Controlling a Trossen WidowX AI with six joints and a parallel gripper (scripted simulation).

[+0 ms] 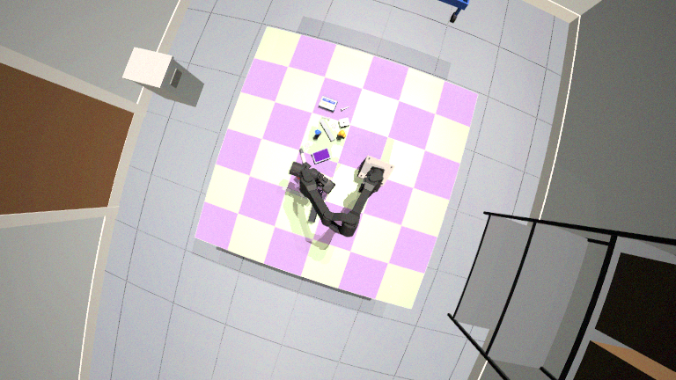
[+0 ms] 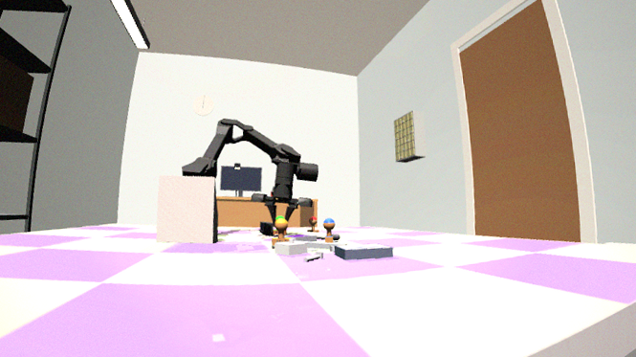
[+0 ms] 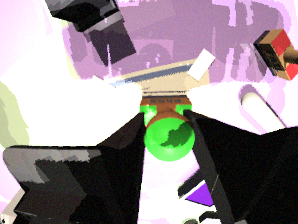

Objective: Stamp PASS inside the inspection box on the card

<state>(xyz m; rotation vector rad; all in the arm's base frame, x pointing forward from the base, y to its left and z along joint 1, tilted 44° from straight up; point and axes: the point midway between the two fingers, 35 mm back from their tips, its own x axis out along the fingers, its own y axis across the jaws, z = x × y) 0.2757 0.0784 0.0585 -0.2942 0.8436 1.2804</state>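
My gripper tip is now 10 mm above the green-knobbed stamp. From my gripper tip the other things lie so: red-knobbed stamp 110 mm ahead, 10 mm below; white card 10 mm behind, 30 mm below; purple ink pad 20 mm ahead, 130 mm to the right, 30 mm below.
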